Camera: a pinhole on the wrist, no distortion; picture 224 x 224 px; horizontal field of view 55.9 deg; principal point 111.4 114.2 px. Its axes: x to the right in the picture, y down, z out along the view. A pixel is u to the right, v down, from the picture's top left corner.
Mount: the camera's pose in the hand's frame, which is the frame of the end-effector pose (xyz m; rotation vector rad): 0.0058 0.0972 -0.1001 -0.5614 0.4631 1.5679
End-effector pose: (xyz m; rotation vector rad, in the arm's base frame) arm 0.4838 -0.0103 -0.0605 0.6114 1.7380 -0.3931
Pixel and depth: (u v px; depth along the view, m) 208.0 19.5 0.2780
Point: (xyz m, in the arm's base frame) 0.7258 0.2844 -0.1523
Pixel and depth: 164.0 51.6 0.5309
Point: 0.9744 0.3031 -0.2060
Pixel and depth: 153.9 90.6 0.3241
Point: 0.7802 0.2049 -0.0851
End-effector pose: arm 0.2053 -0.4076 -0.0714 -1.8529 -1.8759 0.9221
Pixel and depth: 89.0 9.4 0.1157
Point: 0.3208 -0.3650 -0.1891
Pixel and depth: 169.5 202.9 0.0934
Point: 0.3655 -0.4503 -0.1442
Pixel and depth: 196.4 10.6 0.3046
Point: 0.4386 -0.3236 -0.4054
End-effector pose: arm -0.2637 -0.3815 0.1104 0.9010 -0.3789 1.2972
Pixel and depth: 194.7 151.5 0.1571
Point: -0.4999 -0.3940 0.1621
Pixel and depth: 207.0 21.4 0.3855
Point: -0.6498 -0.3681 0.4460
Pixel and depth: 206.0 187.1 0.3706
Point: -0.6987 -0.5495 0.2147
